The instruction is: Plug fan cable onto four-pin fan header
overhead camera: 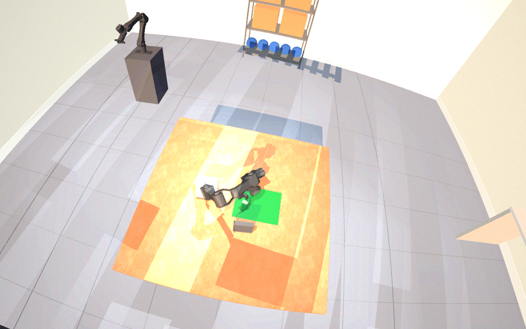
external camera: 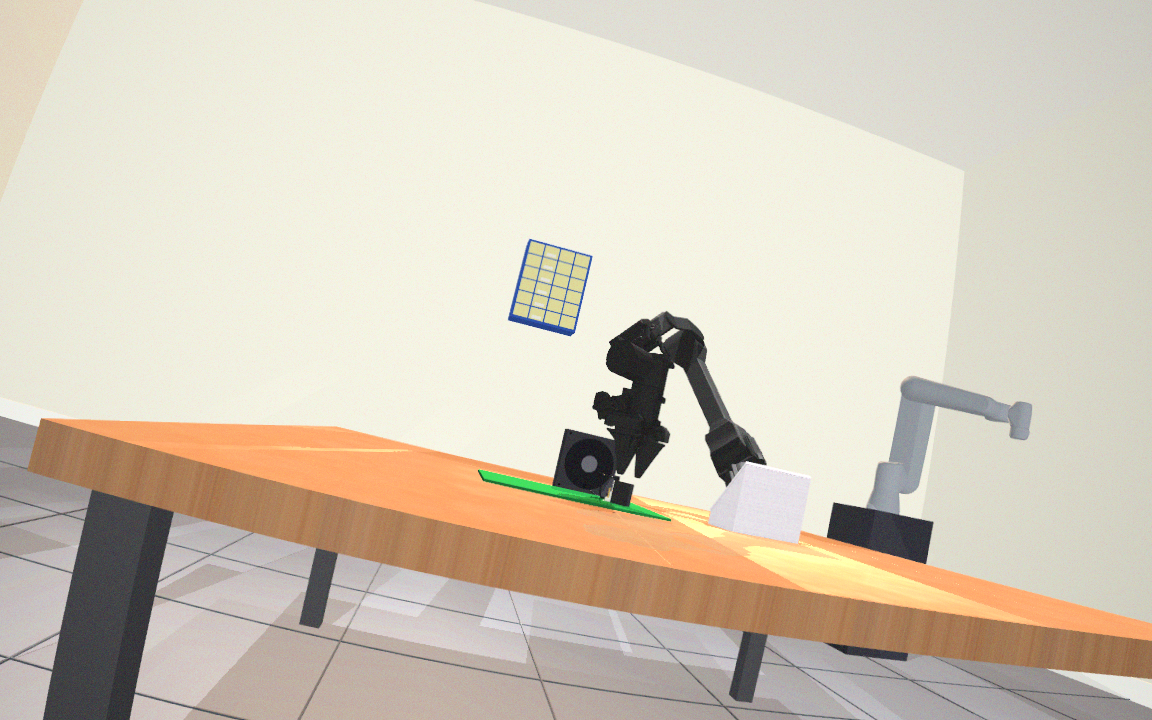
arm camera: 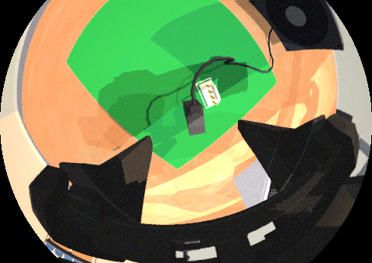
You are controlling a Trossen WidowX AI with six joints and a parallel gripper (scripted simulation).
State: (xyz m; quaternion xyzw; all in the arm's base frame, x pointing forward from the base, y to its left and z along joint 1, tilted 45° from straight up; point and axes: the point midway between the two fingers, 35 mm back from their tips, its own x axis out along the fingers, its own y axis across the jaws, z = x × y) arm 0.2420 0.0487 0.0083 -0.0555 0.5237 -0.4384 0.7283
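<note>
Right now the dark plug is 30 mm below my gripper tip and 10 mm to the right of it. From my gripper tip the other things lie so: white four-pin header: 50 mm below, 40 mm to the right, 10 mm ahead; then black fan: 230 mm to the right, 20 mm ahead; then green board: 90 mm ahead, 70 mm below, 40 mm to the right.
</note>
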